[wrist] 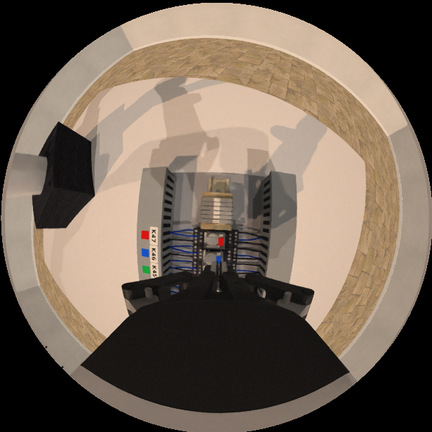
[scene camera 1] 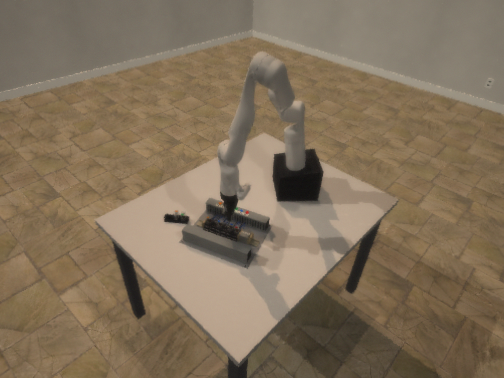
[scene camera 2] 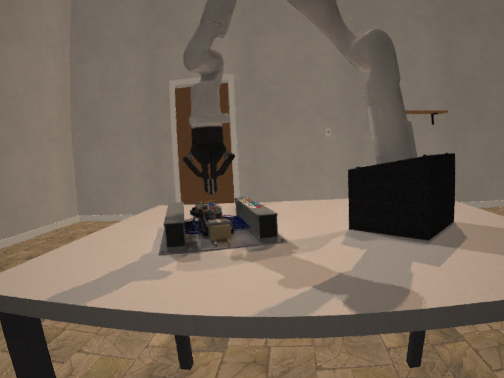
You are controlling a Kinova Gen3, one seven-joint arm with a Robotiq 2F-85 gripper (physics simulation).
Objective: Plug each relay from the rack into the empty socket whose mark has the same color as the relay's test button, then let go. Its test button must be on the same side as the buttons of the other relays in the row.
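Frame: origin at the arm's base, x left, y back, z up, level; metres.
Seen in the pictures: gripper, between the fingertips: (scene camera 1: 230, 219) (scene camera 2: 211, 194); arm's base, origin of its link: (scene camera 1: 295, 165) (scene camera 2: 395, 162).
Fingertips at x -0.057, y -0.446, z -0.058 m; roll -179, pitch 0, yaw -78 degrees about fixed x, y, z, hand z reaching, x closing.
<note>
Pixels of each thing's top centre, then the offset from my fingertips to it. "*": a spot on its surface instead.
- black rack, a spot on its surface: (scene camera 1: 176, 219) * dy -0.076, dx -0.243, dz -0.080 m
- tan end block, centre of its top: (scene camera 2: 218, 220) (scene camera 1: 245, 232) dy +0.020, dx +0.067, dz -0.052 m
My gripper (scene camera 1: 228, 218) (scene camera 2: 210, 192) (wrist: 218, 269) is shut and empty, just above the relay row. In the wrist view, a clear relay with a red test button (wrist: 220, 241) sits in the row beside the tan end block. A relay with a blue test button (wrist: 218, 259) sits next to it, partly hidden by the fingers. Both buttons are on the right side there. A red mark (wrist: 145, 235), a blue mark (wrist: 145, 253) and a green mark (wrist: 146, 269) lie along the left duct. The black rack (scene camera 1: 176, 219) holds small relays with a green spot visible; their details are blurred.
Two grey slotted ducts (scene camera 1: 217, 244) (scene camera 2: 175, 220) (wrist: 283, 220) (wrist: 152, 200) flank the row on the base plate. The tan end block (scene camera 2: 220, 232) (wrist: 216, 210) stands at the row's end. The black robot base (scene camera 1: 297, 180) (scene camera 2: 400, 200) (wrist: 67, 180) stands on the table.
</note>
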